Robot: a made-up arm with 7 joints.
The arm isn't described. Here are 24 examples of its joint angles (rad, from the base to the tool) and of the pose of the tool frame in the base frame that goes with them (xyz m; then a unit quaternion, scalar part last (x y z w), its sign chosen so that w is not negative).
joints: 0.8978 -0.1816 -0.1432 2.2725 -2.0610 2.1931 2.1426
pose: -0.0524 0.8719 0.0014 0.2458 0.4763 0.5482 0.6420
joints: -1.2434 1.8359 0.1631 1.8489 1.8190 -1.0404 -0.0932
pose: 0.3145 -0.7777 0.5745 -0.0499 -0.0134 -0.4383 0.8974
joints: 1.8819 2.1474 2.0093 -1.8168 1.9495 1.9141 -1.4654
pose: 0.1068 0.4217 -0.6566 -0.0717 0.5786 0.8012 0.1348
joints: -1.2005 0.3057 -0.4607 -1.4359 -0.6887 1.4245 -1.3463
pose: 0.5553 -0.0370 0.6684 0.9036 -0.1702 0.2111 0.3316
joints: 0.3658 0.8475 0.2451 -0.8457 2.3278 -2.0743 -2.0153
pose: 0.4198 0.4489 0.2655 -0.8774 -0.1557 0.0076 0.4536
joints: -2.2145 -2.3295 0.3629 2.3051 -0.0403 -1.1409 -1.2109
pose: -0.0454 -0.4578 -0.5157 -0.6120 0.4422 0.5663 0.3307
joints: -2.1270 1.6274 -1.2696 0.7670 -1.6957 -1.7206 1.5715
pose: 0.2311 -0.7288 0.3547 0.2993 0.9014 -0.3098 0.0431
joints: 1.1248 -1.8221 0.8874 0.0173 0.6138 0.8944 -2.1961
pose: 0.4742 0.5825 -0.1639 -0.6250 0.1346 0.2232 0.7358
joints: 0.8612 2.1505 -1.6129 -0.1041 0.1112 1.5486 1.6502
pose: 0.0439 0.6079 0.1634 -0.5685 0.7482 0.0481 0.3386
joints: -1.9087 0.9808 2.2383 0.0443 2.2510 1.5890 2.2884
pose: -0.0329 -0.4268 0.1970 0.0772 -0.8138 0.5714 0.0726
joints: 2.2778 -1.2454 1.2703 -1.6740 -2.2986 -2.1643 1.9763
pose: -0.0310 0.2146 -0.1443 -0.3028 -0.6057 0.7319 0.0761
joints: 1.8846 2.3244 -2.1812 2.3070 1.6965 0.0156 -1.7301
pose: 0.8283 0.1650 -0.1245 0.4557 -0.1279 -0.2094 0.8556
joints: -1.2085 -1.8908 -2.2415 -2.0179 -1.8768 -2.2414 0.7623
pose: -0.0057 -0.5064 0.9103 0.3208 -0.7920 0.4723 0.2161
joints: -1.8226 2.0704 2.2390 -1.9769 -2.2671 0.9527 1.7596
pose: 0.4521 -0.7760 0.4913 -0.4590 -0.4625 -0.7570 0.0489
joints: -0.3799 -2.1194 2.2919 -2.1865 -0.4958 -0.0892 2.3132
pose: 0.0489 -0.3227 0.8842 0.6655 0.3285 0.5310 0.4089
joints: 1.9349 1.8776 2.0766 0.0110 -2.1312 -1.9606 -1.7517
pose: 0.1949 0.0659 -0.0069 0.7834 -0.4369 0.3295 0.2947
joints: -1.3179 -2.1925 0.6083 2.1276 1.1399 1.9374 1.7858
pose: -0.2317 -0.4708 0.4095 0.7467 -0.5858 0.2719 0.1592
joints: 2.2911 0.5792 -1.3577 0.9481 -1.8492 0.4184 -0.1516
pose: -0.2064 0.1152 -0.3681 -0.6696 -0.4539 -0.4155 0.4157
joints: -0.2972 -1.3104 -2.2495 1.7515 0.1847 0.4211 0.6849
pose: -0.2570 -0.0436 0.5688 -0.2239 -0.6269 -0.1206 0.7364
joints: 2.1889 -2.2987 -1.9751 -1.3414 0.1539 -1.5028 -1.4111
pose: -0.2297 -0.1421 -0.4050 -0.4439 0.6729 -0.5347 0.2534
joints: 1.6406 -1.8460 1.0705 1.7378 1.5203 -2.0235 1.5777
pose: -0.1219 0.4678 -0.2458 0.0253 0.5381 0.8416 0.0387
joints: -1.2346 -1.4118 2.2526 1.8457 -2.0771 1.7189 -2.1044
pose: 0.1105 -0.1546 0.8517 -0.9126 -0.1921 -0.2651 0.2448
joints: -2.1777 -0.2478 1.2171 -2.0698 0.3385 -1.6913 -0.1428
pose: -0.4329 -0.7821 0.2879 0.0370 -0.9628 -0.2168 0.1573
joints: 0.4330 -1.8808 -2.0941 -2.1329 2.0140 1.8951 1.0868
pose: -0.0858 0.6099 0.5147 0.4778 -0.8403 0.0077 0.2560
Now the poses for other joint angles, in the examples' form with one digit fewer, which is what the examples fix.
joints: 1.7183 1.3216 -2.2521 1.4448 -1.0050 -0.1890 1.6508
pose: 0.302 0.179 -0.461 -0.772 -0.542 -0.315 0.106
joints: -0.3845 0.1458 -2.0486 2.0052 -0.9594 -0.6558 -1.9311
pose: 0.050 0.870 0.678 -0.099 0.027 0.638 0.763
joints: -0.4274 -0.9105 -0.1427 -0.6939 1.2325 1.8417 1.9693
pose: 0.239 0.108 0.506 0.628 0.487 -0.546 0.265
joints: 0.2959 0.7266 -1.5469 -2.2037 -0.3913 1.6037 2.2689
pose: 0.598 0.474 0.508 0.406 0.154 -0.404 0.805
